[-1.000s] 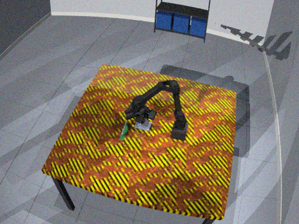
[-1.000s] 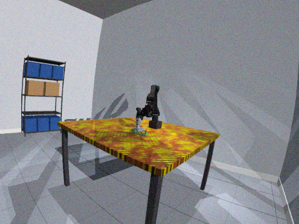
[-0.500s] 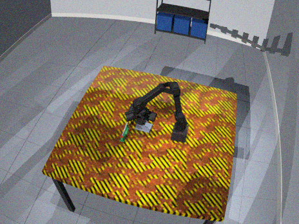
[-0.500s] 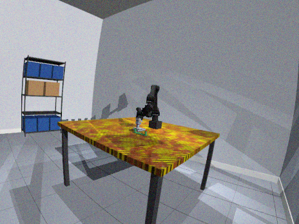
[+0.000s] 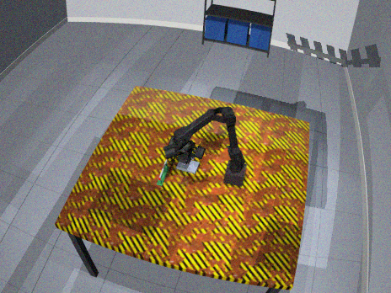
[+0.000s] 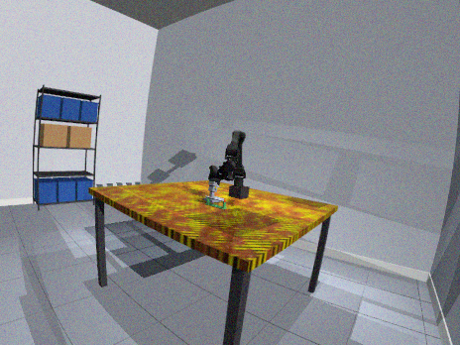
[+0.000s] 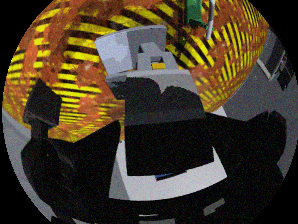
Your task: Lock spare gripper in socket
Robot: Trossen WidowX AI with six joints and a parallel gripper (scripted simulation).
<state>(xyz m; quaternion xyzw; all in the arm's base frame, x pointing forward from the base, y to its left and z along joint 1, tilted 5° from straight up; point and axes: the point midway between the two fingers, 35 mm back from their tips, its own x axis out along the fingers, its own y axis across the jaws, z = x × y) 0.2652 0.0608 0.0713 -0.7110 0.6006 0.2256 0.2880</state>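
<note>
Right now my gripper tip is 1 cm to the right of the spare gripper and 1 cm above it. From my gripper tip the other things lie so: green cradle (14 cm to the left, 11 cm below, 8 cm ahead); then grey mount (8 cm below, 2 cm to the left).
</note>
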